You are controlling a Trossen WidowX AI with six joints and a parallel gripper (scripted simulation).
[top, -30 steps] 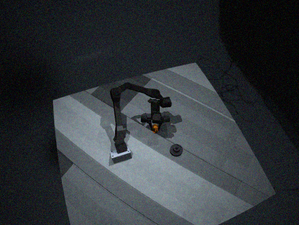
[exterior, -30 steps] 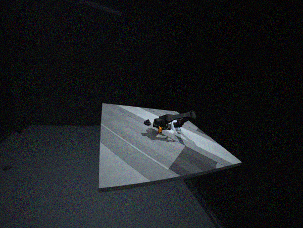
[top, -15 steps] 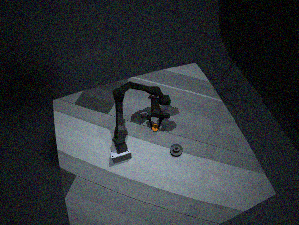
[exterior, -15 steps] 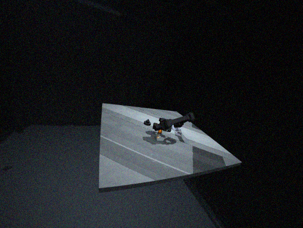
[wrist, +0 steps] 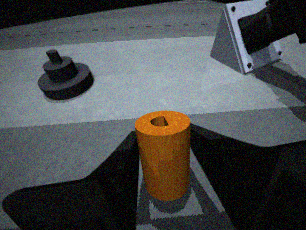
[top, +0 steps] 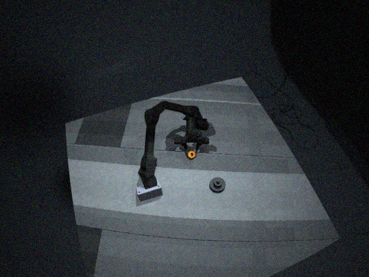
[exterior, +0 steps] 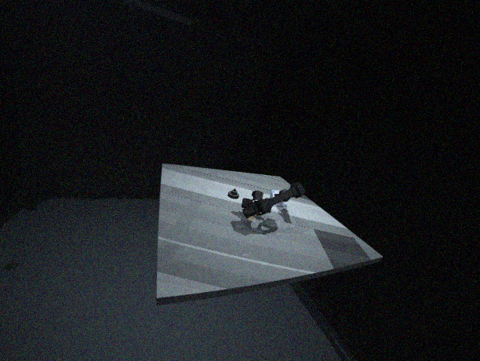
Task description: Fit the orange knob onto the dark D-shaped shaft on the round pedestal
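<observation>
My gripper tip is 10 mm short of the orange knob, 10 mm to the right of it and 10 mm above it. Round my gripper tip: dark round pedestal 60 mm ahead, 200 mm to the right, 10 mm below.
</observation>
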